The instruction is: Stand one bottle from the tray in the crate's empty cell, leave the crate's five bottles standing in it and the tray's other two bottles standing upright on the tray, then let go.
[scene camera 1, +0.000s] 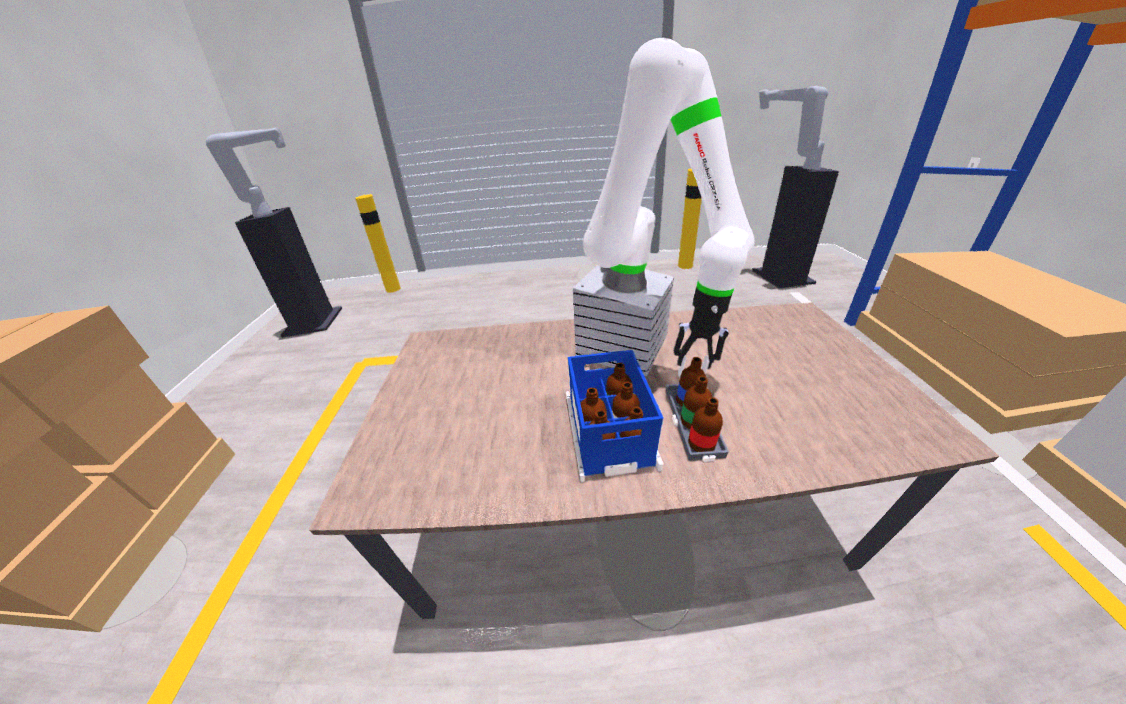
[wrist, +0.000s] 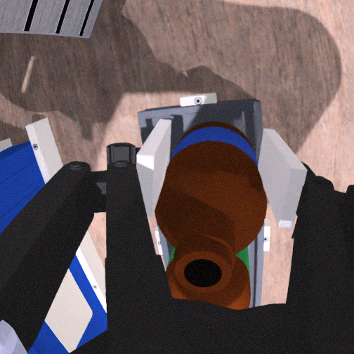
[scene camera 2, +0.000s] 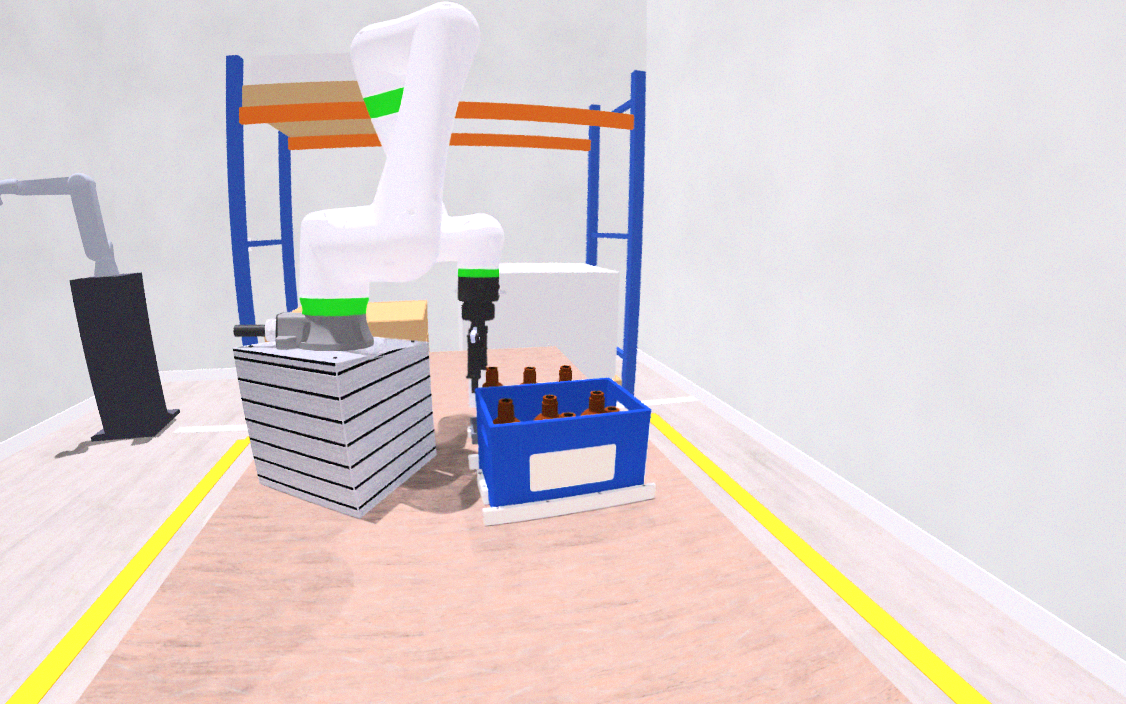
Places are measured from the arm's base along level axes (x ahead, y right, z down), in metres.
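Pixels of known places: arm's base at its link origin: [scene camera 1: 624, 282] [scene camera 2: 335, 345].
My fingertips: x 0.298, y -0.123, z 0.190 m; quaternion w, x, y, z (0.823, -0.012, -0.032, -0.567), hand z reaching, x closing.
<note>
For each thing: its top centre in the pictures, then the offset to it from my fingertips. "*": a spot on its surface instead. Level surfaces: height alone.
- blue-labelled brown bottle at its top centre: [scene camera 2: 491, 367] [scene camera 1: 696, 359] dx +0.033, dy +0.012, dz -0.085 m
- green-labelled bottle at its top centre: [scene camera 2: 529, 368] [scene camera 1: 702, 379] dx +0.115, dy +0.037, dz -0.085 m
- red-labelled bottle at its top centre: [scene camera 2: 565, 366] [scene camera 1: 713, 400] dx +0.197, dy +0.051, dz -0.085 m
- grey tray at a spot on its surface: [scene camera 1: 685, 444] * dx +0.197, dy +0.100, dz +0.062 m
- blue crate at its top centre: [scene camera 2: 558, 398] [scene camera 1: 610, 384] dx +0.091, dy +0.282, dz -0.100 m
- wooden table at its surface level: dz +0.075 m
My gripper [scene camera 1: 695, 365] [wrist: 215, 145] is shut on the blue-labelled brown bottle [scene camera 1: 690, 381] [scene camera 2: 492, 377] [wrist: 215, 195], with one pad on each side. This bottle is upright at the tray's end nearest the robot base; its bottom is hidden. The green-labelled bottle [scene camera 1: 697, 403] [scene camera 2: 529, 376] [wrist: 240, 292] and the red-labelled bottle [scene camera 1: 706, 425] [scene camera 2: 565, 373] stand behind one another on the grey tray [scene camera 1: 685, 444] [wrist: 250, 112]. The blue crate [scene camera 1: 618, 452] [scene camera 2: 506, 464] [wrist: 15, 185] holds five bottles. Its empty cell appears to be the back left one in the first scene view.
The crate stands beside the tray, left of it in the first scene view, with its rim near bottle-neck height. The striped base block [scene camera 1: 614, 327] [scene camera 2: 298, 423] [wrist: 45, 17] stands behind the crate. White brackets edge the crate and tray on the wooden table [scene camera 1: 465, 431].
</note>
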